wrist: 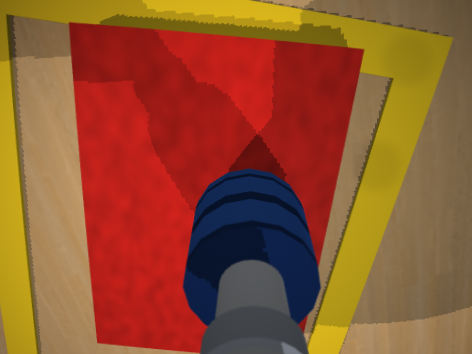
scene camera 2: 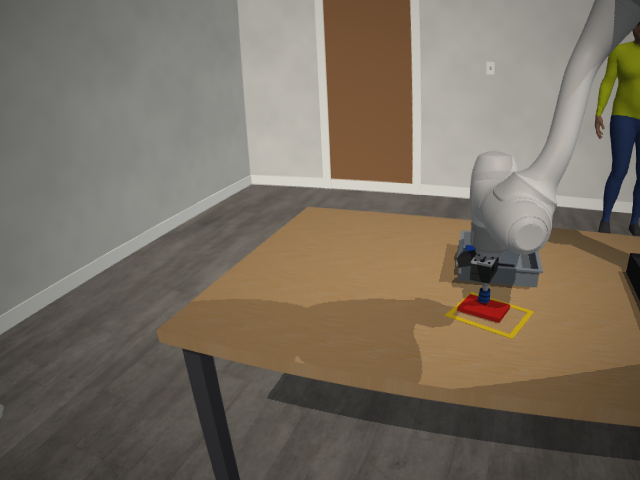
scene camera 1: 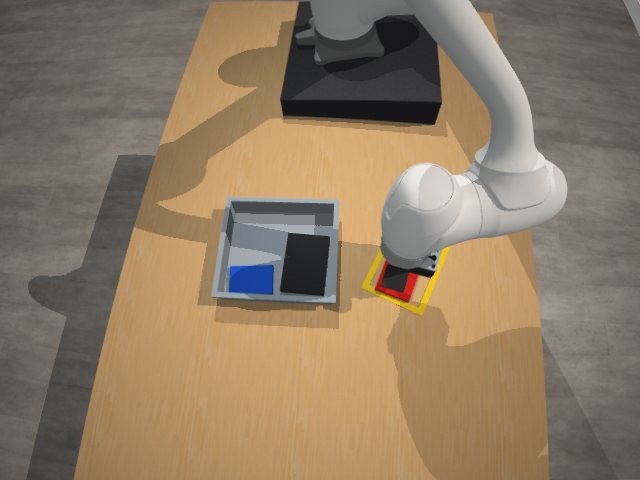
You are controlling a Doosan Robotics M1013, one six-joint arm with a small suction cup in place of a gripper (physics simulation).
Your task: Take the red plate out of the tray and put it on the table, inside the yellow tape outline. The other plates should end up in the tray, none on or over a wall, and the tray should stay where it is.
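Places are measured from the arm's base along level axes (x ahead, y left, z up), in centimetres.
Where they show: hand, tool point: [wrist: 248, 220] [scene camera 2: 483, 299]; arm's base, link origin: [scene camera 1: 345, 38].
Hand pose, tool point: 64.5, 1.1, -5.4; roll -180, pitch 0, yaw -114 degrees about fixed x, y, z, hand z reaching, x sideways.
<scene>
Things, the pixels of their top centre, and the offset from my tool point, as dx, dy, dz. Level surfaces: height alone.
- red plate, top centre: [wrist: 204, 224] [scene camera 1: 400, 272] [scene camera 2: 484, 305] +0.0, +1.4, -0.8
- blue plate, top centre: [scene camera 1: 250, 279] -2.2, -29.6, -0.5
- black plate, top centre: [scene camera 1: 305, 262] -4.5, -18.0, -0.5
- grey tray, top centre: [scene camera 1: 277, 246] [scene camera 2: 498, 248] -7.4, -23.2, +3.1
- wooden table, surface height: dz -1.9
The red plate [scene camera 1: 412, 284] [scene camera 2: 480, 311] [wrist: 115, 200] lies flat on the table within the yellow tape outline [scene camera 1: 428, 289] [scene camera 2: 521, 324] [wrist: 400, 125]. One short edge covers part of the tape's inner border, without passing its outer border. My blue suction cup [scene camera 2: 483, 296] [wrist: 251, 215] is over the plate, slightly above its surface, and holds nothing. The arm hides the cup in scene camera 1. A blue plate [scene camera 1: 251, 279] and a black plate [scene camera 1: 305, 264] lie inside the grey tray [scene camera 1: 337, 248] [scene camera 2: 522, 279], side by side, neither over a wall.
The tray stands beside the tape outline, to its left in scene camera 1. The robot's black base [scene camera 1: 361, 111] stands at the far end of the wooden table [scene camera 1: 284, 387] [scene camera 2: 336, 268]. A person in a yellow top [scene camera 2: 626, 82] stands beyond the table.
</scene>
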